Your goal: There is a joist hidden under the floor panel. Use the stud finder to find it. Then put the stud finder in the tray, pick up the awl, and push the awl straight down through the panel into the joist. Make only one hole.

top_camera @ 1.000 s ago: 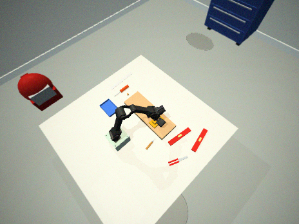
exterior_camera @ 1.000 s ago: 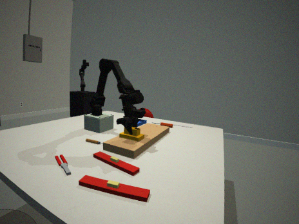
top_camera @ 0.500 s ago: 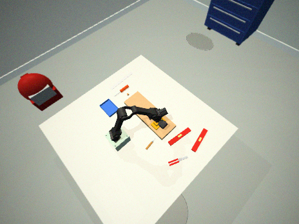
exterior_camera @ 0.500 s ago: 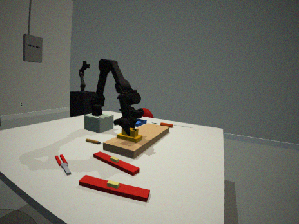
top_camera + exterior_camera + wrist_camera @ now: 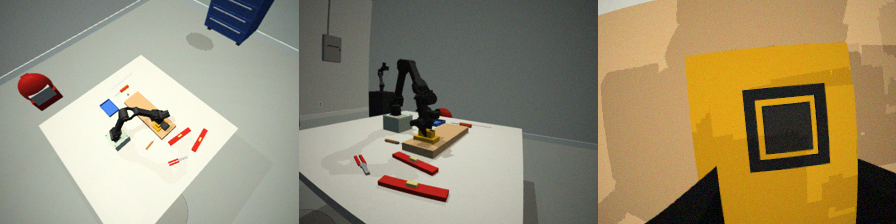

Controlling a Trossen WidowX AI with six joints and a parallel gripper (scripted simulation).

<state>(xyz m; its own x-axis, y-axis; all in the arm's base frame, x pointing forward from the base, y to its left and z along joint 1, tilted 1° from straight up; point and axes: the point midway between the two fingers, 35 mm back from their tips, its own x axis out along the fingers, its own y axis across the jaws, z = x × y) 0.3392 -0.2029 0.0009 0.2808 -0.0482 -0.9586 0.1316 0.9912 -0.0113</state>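
Right now my gripper tip is 16 cm past the blue tray, 51 cm to the right of it and 5 cm above it. From my gripper tip the other things lie so: awl 18 cm behind, 3 cm to the right, 6 cm below; then yellow stud finder 2 cm above; then square indicator 2 cm ahead, 3 cm above.
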